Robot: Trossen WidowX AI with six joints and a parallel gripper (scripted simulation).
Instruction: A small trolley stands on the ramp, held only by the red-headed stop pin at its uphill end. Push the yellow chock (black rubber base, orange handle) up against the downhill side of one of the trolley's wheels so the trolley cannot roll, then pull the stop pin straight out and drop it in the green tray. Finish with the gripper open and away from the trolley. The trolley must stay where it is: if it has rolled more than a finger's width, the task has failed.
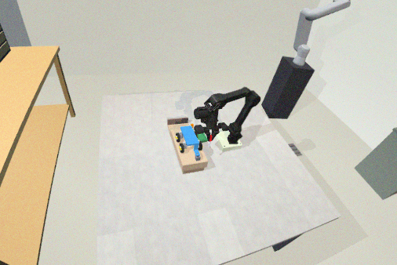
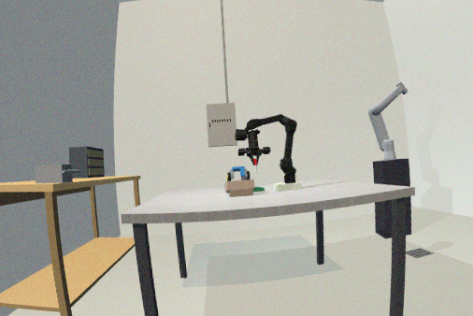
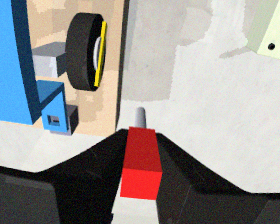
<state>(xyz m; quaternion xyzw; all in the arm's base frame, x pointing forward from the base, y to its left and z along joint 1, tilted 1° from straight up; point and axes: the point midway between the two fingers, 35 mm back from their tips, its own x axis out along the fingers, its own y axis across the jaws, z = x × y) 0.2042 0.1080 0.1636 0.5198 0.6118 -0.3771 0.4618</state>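
The green tray lies 190 mm to the right of my gripper tip, 170 mm below it and 10 mm ahead of it. Round my gripper tip: blue trolley 110 mm ahead, 50 mm to the right, 50 mm below; then yellow chock 150 mm to the right, 80 mm below, 70 mm ahead; then red-headed stop pin right at my gripper tip.
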